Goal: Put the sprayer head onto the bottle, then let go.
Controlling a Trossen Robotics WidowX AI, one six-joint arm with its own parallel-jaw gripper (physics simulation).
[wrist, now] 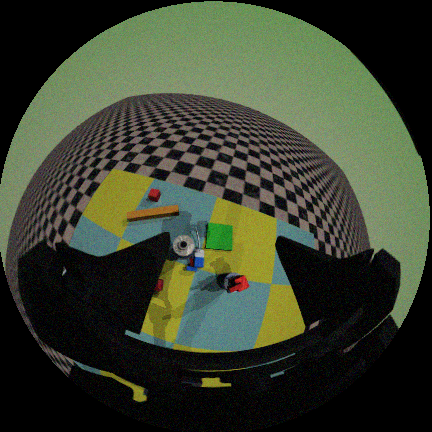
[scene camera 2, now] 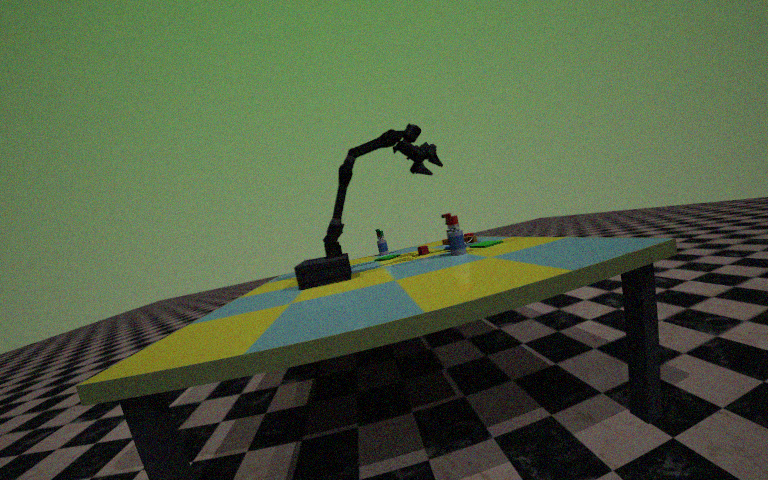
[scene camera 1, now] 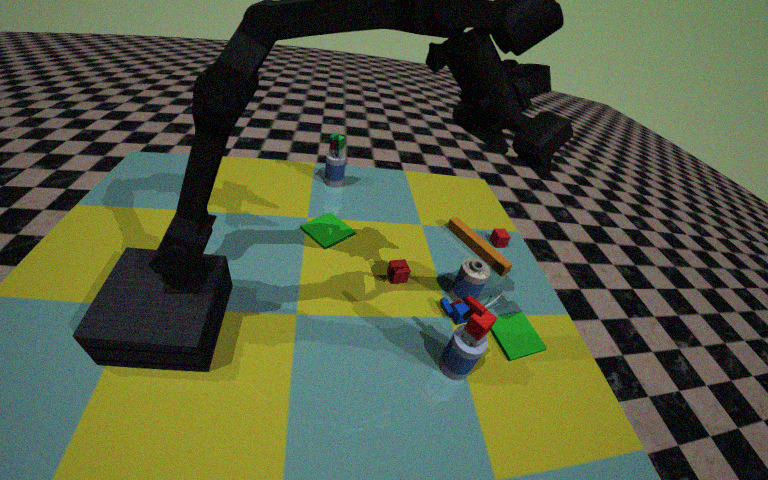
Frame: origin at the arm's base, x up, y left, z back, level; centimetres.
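Seen in the pictures: gripper, between the fingertips: [wrist: 225,240] [scene camera 2: 437,170] [scene camera 1: 524,163]; arm's base, origin of its link: [scene camera 2: 333,256] [scene camera 1: 185,279].
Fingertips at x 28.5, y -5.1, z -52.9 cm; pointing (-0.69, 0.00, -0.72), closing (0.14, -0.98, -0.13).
Observation:
Offsets run from my fingertips to a thing's top centre. "pt": to the spot under its first point.
The open bottle {dy +5.6, dx -27.0, dz -4.7 cm} [scene camera 1: 468,283] [wrist: 183,246], white on top with a blue band, stands upright with a dark hole in its top. The blue sprayer head {pt dy -1.4, dx -34.0, dz -0.5 cm} [scene camera 1: 461,312] [wrist: 198,260] lies on its side on the table beside the bottle, with a small red part and a thin pale tube. In scene camera 2, a red-headed spray bottle stands in front of that area, and I cannot make out the open bottle or the blue head. My gripper [scene camera 1: 523,159] [scene camera 2: 436,169] [wrist: 225,240] is open and empty, high above the table, its fingers wide apart.
The red-headed bottle {dy -10.7, dx -20.3, dz +3.7 cm} [scene camera 1: 463,355] [scene camera 2: 456,242] stands near the blue head; a green-headed bottle {dy +54.3, dx -20.3, dz +21.8 cm} [scene camera 1: 335,170] [scene camera 2: 382,245] stands farther back. An orange bar {dy +22.0, dx -34.4, dz -15.6 cm} [scene camera 1: 480,246] [wrist: 152,213], red cubes {dy +12.5, dx -33.5, dz +9.8 cm} [scene camera 1: 398,271] {dy +24.3, dx -33.5, dz -24.0 cm} [scene camera 1: 500,237] and flat green plates {dy +29.7, dx -36.5, dz +24.8 cm} [scene camera 1: 327,229] {dy -6.6, dx -36.5, dz -13.1 cm} [scene camera 1: 518,335] [wrist: 219,237] lie around.

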